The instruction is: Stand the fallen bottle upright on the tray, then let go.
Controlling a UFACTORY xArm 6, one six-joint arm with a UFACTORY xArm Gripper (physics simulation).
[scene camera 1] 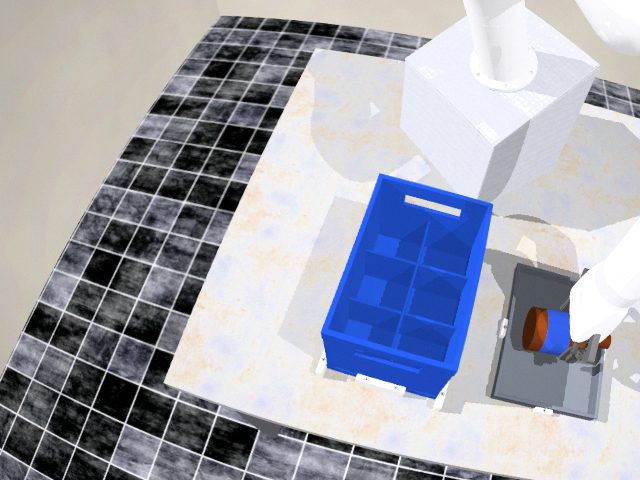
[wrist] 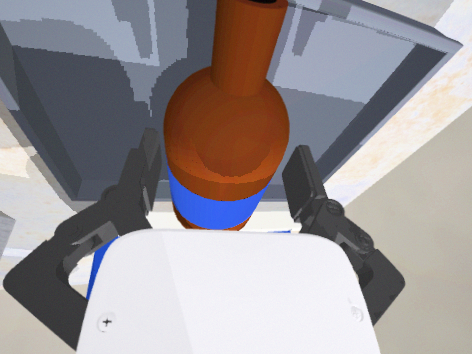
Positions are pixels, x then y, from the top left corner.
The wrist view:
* my gripper: 227,152
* orange-brown bottle: 226,128
